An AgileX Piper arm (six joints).
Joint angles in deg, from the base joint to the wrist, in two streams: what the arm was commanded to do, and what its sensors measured. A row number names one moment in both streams.
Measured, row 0:
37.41, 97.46, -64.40, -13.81, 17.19, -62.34
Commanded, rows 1 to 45:
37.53, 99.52, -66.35, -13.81, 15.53, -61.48
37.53, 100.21, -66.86, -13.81, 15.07, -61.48
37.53, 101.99, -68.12, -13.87, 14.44, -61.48
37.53, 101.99, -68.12, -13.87, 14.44, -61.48
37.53, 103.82, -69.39, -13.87, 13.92, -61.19
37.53, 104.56, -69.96, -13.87, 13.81, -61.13
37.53, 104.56, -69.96, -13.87, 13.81, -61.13
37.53, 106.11, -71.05, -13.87, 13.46, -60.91
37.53, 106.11, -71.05, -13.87, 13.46, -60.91
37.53, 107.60, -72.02, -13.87, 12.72, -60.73
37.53, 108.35, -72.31, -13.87, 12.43, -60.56
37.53, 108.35, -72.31, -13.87, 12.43, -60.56
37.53, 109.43, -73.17, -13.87, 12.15, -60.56
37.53, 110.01, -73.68, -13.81, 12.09, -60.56
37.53, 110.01, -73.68, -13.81, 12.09, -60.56
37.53, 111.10, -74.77, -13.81, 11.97, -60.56
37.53, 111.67, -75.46, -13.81, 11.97, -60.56
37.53, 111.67, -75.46, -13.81, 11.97, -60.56
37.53, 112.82, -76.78, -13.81, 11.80, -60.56
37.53, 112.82, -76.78, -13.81, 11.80, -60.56
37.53, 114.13, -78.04, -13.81, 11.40, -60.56
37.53, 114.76, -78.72, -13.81, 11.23, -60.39
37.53, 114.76, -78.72, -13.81, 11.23, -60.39
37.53, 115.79, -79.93, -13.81, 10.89, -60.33
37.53, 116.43, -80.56, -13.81, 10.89, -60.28
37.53, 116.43, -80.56, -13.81, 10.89, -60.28
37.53, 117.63, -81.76, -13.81, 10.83, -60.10
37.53, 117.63, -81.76, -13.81, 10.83, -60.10
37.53, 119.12, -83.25, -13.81, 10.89, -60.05
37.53, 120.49, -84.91, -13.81, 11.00, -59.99
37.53, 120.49, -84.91, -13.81, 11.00, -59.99
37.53, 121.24, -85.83, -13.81, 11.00, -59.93
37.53, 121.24, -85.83, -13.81, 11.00, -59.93
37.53, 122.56, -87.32, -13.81, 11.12, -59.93
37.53, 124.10, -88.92, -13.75, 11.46, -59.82
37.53, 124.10, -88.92, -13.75, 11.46, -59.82
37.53, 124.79, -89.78, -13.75, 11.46, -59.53
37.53, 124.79, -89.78, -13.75, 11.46, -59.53
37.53, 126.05, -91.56, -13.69, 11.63, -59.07
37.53, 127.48, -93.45, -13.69, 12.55, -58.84
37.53, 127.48, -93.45, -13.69, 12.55, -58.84
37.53, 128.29, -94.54, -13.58, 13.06, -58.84
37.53, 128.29, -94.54, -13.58, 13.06, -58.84
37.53, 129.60, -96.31, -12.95, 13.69, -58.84
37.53, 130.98, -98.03, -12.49, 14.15, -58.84
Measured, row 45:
37.41, 129.43, -95.86, -13.46, 13.24, -59.59
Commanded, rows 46 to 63:
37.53, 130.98, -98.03, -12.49, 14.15, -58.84
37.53, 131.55, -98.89, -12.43, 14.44, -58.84
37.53, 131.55, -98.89, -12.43, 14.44, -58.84
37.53, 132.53, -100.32, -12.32, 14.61, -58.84
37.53, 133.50, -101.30, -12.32, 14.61, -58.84
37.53, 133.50, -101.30, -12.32, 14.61, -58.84
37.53, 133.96, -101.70, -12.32, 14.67, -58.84
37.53, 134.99, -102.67, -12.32, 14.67, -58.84
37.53, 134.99, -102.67, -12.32, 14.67, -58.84
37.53, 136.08, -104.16, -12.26, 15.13, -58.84
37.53, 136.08, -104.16, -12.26, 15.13, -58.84
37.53, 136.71, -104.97, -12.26, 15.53, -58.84
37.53, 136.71, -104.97, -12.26, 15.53, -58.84
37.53, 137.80, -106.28, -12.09, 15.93, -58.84
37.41, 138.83, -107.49, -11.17, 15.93, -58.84
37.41, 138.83, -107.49, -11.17, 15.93, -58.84
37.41, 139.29, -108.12, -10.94, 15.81, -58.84
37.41, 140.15, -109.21, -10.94, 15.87, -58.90
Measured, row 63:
37.41, 139.06, -107.49, -11.69, 15.76, -59.47
